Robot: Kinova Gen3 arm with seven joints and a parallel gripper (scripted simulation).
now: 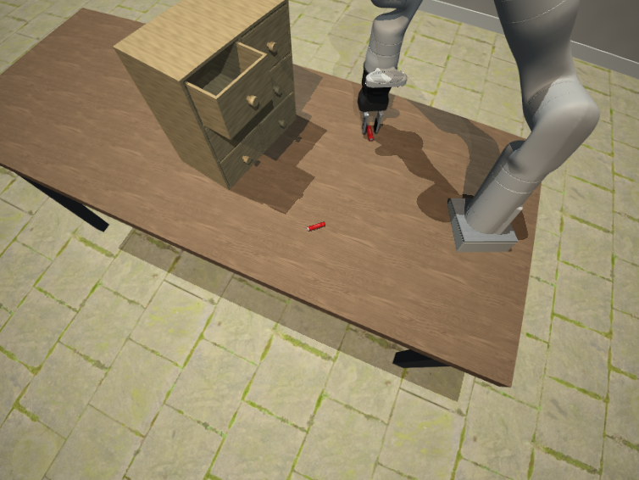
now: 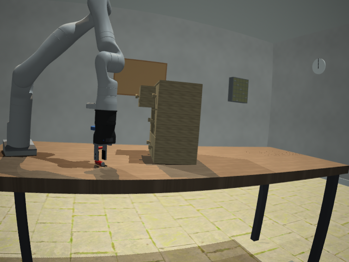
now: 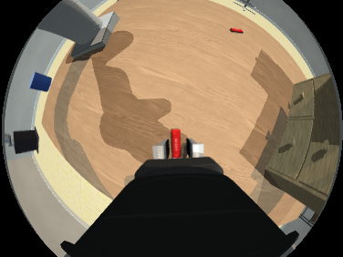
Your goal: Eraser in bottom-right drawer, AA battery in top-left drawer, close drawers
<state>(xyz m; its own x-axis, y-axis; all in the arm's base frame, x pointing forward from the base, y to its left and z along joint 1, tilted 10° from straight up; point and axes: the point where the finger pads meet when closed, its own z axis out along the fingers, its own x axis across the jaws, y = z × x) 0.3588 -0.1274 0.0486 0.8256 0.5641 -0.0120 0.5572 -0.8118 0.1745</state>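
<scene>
The red AA battery is 30 mm below my hand. Round my hand: red battery: 10 mm behind, 330 mm to the left, 30 mm below.
</scene>
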